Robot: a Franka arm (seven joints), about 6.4 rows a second.
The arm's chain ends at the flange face. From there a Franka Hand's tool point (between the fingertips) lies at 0.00 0.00 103.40 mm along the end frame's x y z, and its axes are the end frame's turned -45 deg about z.
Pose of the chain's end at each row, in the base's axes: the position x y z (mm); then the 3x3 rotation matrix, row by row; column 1 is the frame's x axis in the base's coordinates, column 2 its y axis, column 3 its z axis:
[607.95 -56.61 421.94], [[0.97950 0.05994 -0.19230], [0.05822 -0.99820 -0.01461], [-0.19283 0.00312 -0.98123]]
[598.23 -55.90 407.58], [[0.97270 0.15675 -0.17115], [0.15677 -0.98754 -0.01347], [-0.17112 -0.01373 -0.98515]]
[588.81 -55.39 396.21], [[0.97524 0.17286 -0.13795], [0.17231 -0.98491 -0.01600], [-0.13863 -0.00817 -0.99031]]
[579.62 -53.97 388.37], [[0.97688 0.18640 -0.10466], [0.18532 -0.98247 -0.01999], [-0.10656 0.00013 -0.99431]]
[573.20 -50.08 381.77], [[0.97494 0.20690 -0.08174], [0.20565 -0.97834 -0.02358], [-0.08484 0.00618 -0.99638]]
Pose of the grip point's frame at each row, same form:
[588.07 -58.12 320.48], [[0.65023 0.73500 -0.19230], [0.74700 -0.66467 -0.01461], [-0.13856 -0.13415 -0.98123]]
[580.53 -57.29 305.72], [[0.57696 0.79864 -0.17115], [0.80915 -0.58744 -0.01347], [-0.11129 -0.13071 -0.98515]]
[574.55 -57.04 293.81], [[0.56737 0.81183 -0.13795], [0.81828 -0.57459 -0.01600], [-0.09225 -0.10380 -0.99031]]
[568.80 -56.04 285.56], [[0.55895 0.82256 -0.10466], [0.82575 -0.56367 -0.01999], [-0.07544 -0.07526 -0.99431]]
[564.75 -52.52 278.74], [[0.54309 0.83569 -0.08174], [0.83721 -0.54637 -0.02358], [-0.06436 -0.05562 -0.99638]]

